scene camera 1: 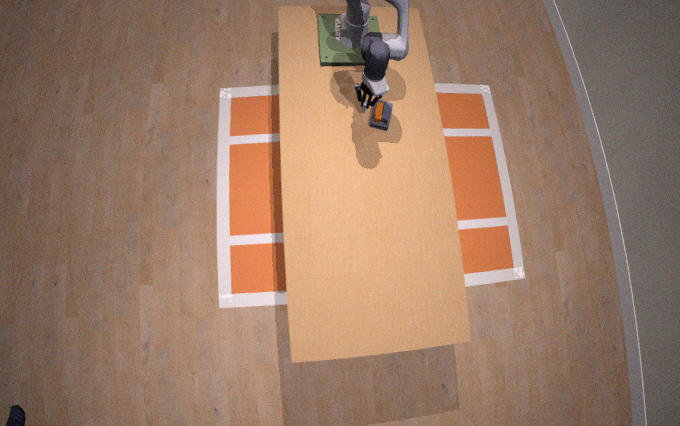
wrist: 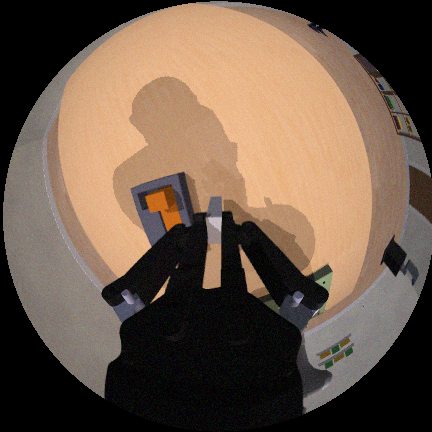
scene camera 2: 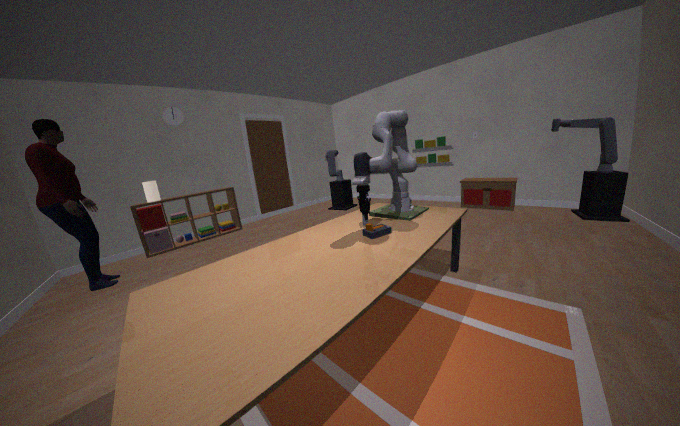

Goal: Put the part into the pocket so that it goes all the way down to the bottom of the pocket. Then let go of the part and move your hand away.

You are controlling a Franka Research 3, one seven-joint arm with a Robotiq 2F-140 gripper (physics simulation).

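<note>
The grey-blue block with the pocket [scene camera 1: 379,127] [scene camera 2: 378,233] [wrist: 151,223] lies on the table. The orange part [scene camera 1: 378,111] [scene camera 2: 371,226] [wrist: 171,219] lies in the pocket area, and some of it stands above the block's rim. In the wrist view one end looks raised, and a dark stretch of pocket shows beside it. How deep the part sits cannot be told. My gripper [scene camera 1: 364,108] [scene camera 2: 364,222] [wrist: 216,206] is shut and empty. Its fingertips are beside the block, apart from the part. In the wrist view the near end of the block is hidden behind a finger.
The long wooden table [scene camera 1: 371,225] [scene camera 2: 250,291] [wrist: 280,125] carries the green base plate [scene camera 1: 331,55] [scene camera 2: 421,211] of the arm, behind the block. A person [scene camera 2: 55,175] stands on the floor at the left in the second scene view, away from the table.
</note>
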